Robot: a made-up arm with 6 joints.
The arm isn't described. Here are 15 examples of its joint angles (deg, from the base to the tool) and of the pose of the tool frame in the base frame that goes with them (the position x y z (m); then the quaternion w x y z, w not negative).
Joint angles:
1: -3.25 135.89 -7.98 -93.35 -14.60 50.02
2: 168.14 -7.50 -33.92 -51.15 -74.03 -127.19
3: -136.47 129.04 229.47 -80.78 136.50 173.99
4: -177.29 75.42 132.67 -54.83 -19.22 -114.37
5: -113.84 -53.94 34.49 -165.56 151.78 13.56
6: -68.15 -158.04 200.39 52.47 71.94 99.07
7: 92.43 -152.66 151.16 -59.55 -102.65 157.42
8: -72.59 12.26 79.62 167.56 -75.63 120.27
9: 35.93 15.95 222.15 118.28 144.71 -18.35
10: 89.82 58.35 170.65 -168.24 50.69 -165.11
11: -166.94 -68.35 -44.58 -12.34 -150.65 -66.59
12: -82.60 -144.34 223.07 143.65 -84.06 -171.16
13: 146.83 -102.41 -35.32 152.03 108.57 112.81
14: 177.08 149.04 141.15 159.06 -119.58 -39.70
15: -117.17 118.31 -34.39 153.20 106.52 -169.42
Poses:
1: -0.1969 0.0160 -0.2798 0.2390 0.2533 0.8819 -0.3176
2: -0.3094 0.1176 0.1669 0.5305 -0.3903 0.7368 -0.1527
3: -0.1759 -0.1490 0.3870 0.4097 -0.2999 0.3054 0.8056
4: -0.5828 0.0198 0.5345 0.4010 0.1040 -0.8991 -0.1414
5: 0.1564 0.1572 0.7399 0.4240 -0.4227 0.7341 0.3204
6: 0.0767 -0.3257 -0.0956 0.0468 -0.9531 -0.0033 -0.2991
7: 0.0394 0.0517 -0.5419 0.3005 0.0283 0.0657 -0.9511
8: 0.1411 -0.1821 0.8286 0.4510 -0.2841 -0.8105 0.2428
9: -0.2507 -0.1337 0.1520 0.2366 0.7364 0.3545 0.5254
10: -0.0801 0.1010 0.6951 0.7161 0.2583 -0.4372 0.4788
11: -0.1490 0.0478 0.3968 0.3539 -0.8253 0.1556 0.4116
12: 0.0987 -0.2467 -0.0095 0.3490 -0.2930 -0.6257 -0.6331
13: 0.0889 -0.1447 0.4828 0.2038 -0.2569 0.6084 0.7227
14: -0.5954 -0.0464 -0.1592 0.8272 0.1105 -0.4950 0.2421
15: 0.1169 0.0672 -0.2490 0.3299 -0.7844 -0.1634 -0.4991
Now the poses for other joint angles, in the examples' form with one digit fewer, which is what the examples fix.
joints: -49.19 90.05 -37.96 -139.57 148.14 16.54
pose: 0.036 0.053 -0.188 0.047 0.660 -0.336 0.670
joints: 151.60 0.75 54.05 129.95 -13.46 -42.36
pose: -0.215 0.057 0.813 0.558 0.167 -0.622 0.523
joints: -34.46 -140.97 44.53 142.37 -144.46 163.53
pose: -0.474 0.404 -0.196 0.862 -0.093 0.266 -0.421
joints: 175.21 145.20 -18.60 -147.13 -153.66 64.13
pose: 0.259 -0.091 -0.197 0.029 -0.092 0.954 0.283
